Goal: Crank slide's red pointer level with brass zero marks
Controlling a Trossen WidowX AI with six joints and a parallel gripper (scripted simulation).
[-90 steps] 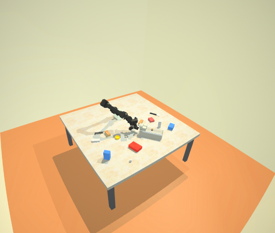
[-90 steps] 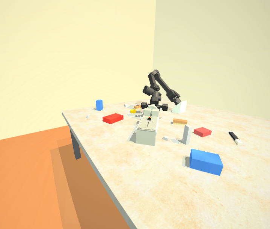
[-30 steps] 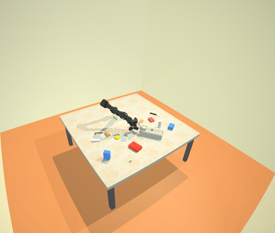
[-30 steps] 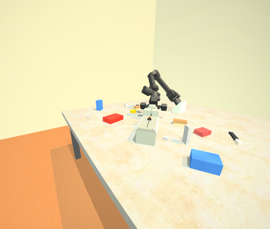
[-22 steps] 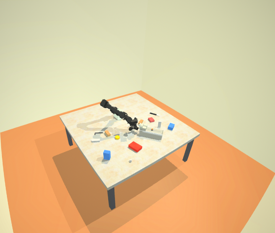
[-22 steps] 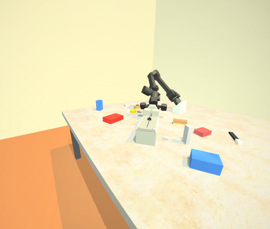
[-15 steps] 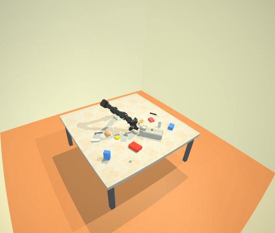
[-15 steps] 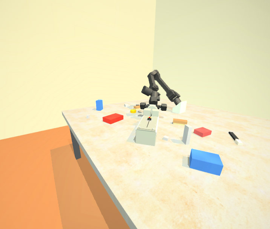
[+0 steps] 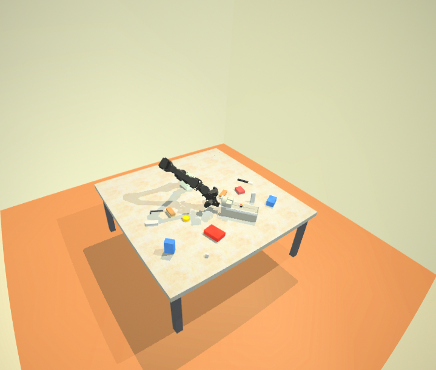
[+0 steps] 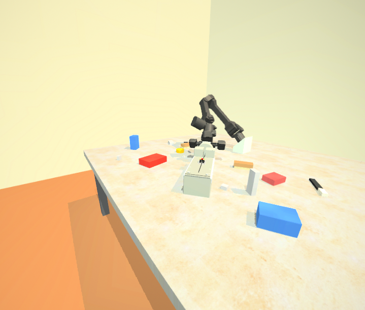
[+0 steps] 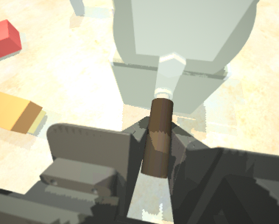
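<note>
Now: the brown crank handle 1 cm behind my gripper tip, 1 cm to the right of it and 3 cm above it. The rest, counted from my gripper tip: red pointer (13 cm ahead, 10 cm to the left, 5 cm above); then crank (4 cm above); then yellow disc (3 cm behind, 26 cm to the right, 3 cm below).
</note>
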